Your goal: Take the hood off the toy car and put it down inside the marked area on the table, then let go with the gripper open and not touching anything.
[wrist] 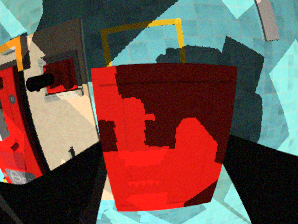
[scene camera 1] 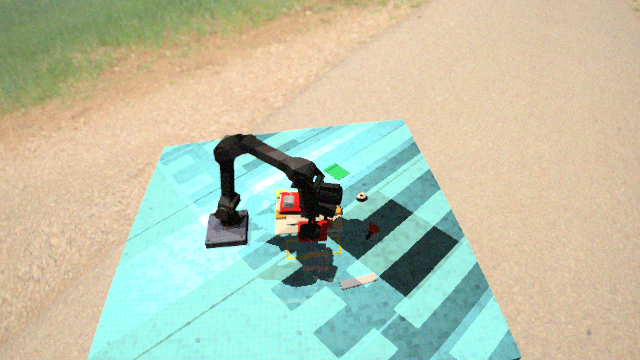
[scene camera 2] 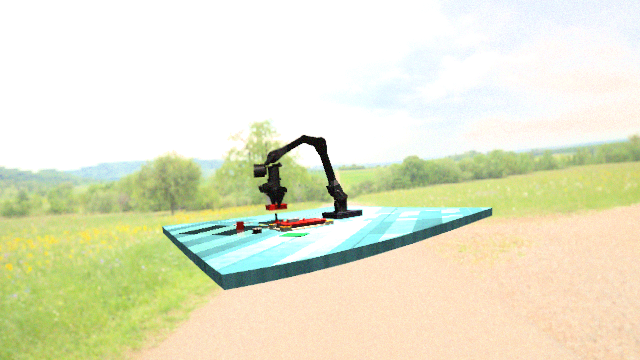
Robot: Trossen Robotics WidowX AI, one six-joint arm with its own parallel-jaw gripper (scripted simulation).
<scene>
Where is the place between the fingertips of my gripper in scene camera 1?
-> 312, 231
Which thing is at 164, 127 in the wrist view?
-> A hood.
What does my gripper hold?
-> A hood.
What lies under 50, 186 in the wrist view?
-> My gripper.
</scene>
